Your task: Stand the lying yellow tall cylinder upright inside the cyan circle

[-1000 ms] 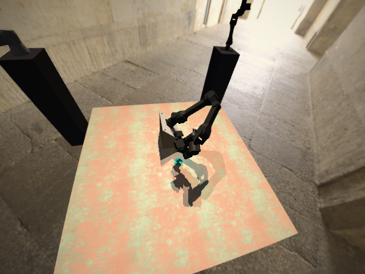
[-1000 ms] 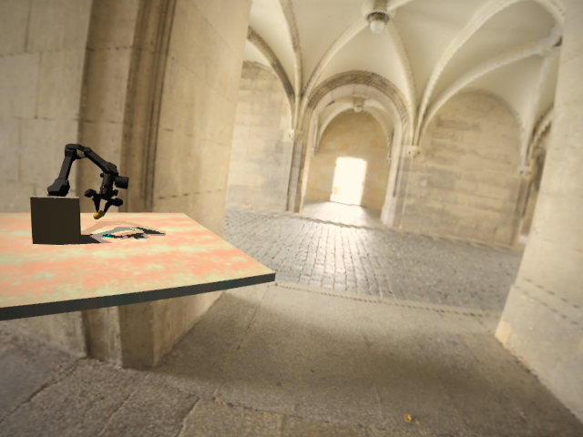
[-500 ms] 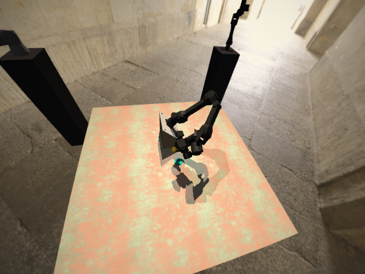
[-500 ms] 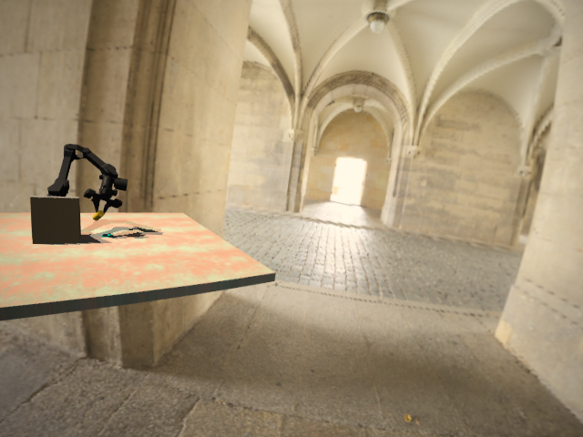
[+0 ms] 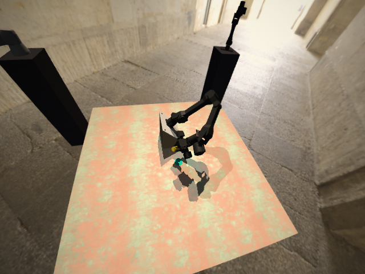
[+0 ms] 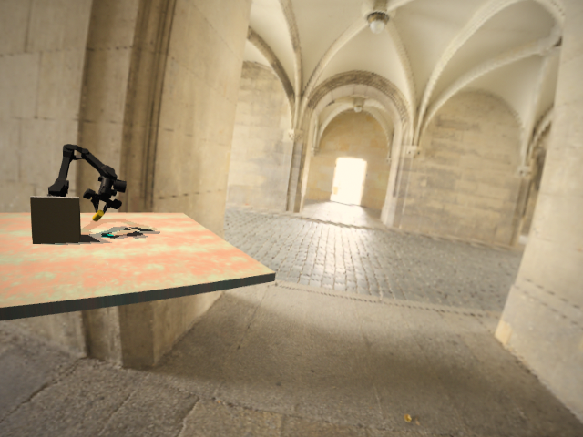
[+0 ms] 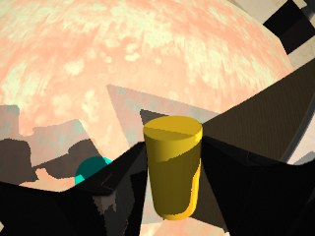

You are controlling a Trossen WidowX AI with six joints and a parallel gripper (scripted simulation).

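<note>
My gripper tip is now 12 cm above the cyan circle, 4 cm short of it and 3 cm to the right of it. Round my gripper tip: yellow tall cylinder: 1 cm to the left, 1 cm below, 1 cm behind.
</note>
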